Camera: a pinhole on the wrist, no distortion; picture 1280 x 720 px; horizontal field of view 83.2 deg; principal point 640.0 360.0 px. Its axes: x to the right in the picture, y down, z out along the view. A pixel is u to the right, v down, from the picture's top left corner.
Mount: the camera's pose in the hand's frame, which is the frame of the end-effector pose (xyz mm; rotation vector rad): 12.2 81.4 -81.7 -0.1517 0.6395 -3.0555
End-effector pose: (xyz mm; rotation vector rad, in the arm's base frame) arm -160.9 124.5 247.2 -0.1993 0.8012 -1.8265
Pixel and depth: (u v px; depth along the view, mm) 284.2 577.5 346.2
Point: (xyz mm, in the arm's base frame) -274.7 -113.2 419.5
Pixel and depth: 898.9 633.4 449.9
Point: -183.7 150.3 638.5
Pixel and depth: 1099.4 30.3 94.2
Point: -69.7 131.0 227.3
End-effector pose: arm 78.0 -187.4 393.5 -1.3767 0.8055 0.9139
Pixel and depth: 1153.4 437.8 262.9
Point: 54.4 -32.4 559.1
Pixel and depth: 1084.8 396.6 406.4
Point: 72.8 104.9 633.1
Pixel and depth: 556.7 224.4 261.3
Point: 79.2 -10.5 330.6
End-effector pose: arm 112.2 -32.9 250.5 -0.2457 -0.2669 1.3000
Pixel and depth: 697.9 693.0 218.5
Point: 180.3 -40.1 357.9
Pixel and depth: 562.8 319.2 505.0
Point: 97.5 67.2 650.5
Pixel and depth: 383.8 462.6 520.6
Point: 229.8 169.4 652.3
